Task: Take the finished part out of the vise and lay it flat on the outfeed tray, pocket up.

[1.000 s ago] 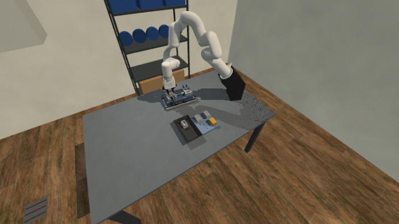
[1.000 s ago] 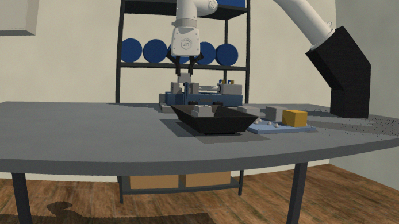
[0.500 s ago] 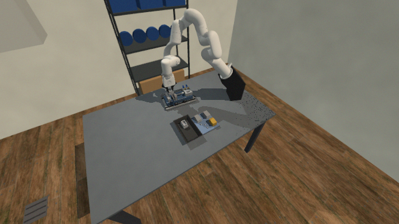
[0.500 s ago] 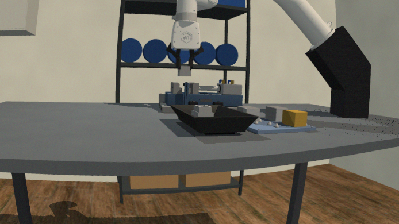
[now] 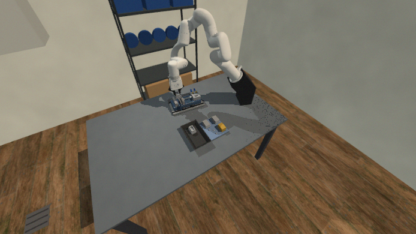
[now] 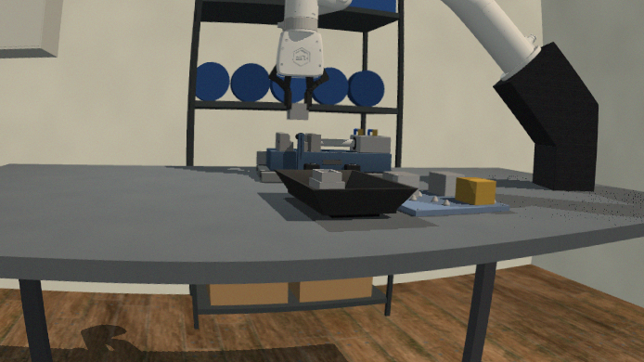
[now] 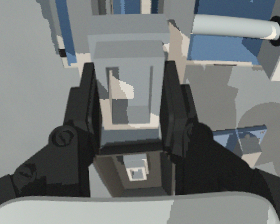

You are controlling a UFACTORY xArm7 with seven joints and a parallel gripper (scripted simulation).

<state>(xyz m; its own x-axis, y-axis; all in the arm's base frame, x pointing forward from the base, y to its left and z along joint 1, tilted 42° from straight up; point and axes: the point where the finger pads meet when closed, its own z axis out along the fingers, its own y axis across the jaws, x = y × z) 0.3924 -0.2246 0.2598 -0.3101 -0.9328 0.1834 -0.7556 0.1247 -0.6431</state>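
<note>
Now: hand 6 cm past the blue vise, 3 cm to the right of it and 13 cm above it. The rest, counted from my hand: yellow block (6 cm behind, 45 cm to the left, 14 cm below); then blue fixture plate (3 cm behind, 39 cm to the left, 16 cm below).
</note>
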